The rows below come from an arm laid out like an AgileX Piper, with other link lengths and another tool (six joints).
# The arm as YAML. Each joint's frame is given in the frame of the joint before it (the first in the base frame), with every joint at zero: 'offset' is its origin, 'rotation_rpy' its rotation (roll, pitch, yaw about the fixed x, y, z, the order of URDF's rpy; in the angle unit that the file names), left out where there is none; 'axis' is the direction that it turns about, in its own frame. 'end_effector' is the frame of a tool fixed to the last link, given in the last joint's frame.
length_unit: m
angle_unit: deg
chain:
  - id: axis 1
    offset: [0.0, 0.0, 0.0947]
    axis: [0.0, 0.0, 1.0]
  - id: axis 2
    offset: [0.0, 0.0, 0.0]
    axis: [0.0, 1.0, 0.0]
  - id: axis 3
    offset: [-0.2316, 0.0, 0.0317]
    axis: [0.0, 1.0, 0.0]
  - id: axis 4
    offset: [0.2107, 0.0, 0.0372]
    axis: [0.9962, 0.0, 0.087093]
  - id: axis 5
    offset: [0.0, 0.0, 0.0]
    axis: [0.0, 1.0, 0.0]
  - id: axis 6
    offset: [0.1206, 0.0, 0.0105]
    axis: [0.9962, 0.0, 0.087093]
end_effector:
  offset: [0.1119, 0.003, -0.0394]
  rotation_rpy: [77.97, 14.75, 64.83]
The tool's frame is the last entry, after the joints.
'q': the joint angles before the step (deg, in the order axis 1, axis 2, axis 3, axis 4, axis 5, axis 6). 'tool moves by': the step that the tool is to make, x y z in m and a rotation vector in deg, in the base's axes. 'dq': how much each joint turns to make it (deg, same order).
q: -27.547 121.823 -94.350 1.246 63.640 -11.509
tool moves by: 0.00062 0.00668 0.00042 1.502 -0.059 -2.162
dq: -0.095 0.001 -0.001 1.355 0.597 1.572
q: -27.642 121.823 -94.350 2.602 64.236 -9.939
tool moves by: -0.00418 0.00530 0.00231 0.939 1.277 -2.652
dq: 0.001 -0.130 -0.120 0.095 1.706 2.694
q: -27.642 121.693 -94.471 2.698 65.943 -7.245
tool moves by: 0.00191 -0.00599 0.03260 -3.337 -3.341 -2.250
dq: 0.000 -5.901 0.107 -1.723 1.202 2.865
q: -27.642 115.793 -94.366 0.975 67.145 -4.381
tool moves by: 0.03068 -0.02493 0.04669 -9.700 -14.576 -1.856
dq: -0.001 -9.918 3.541 -2.594 -11.026 2.590
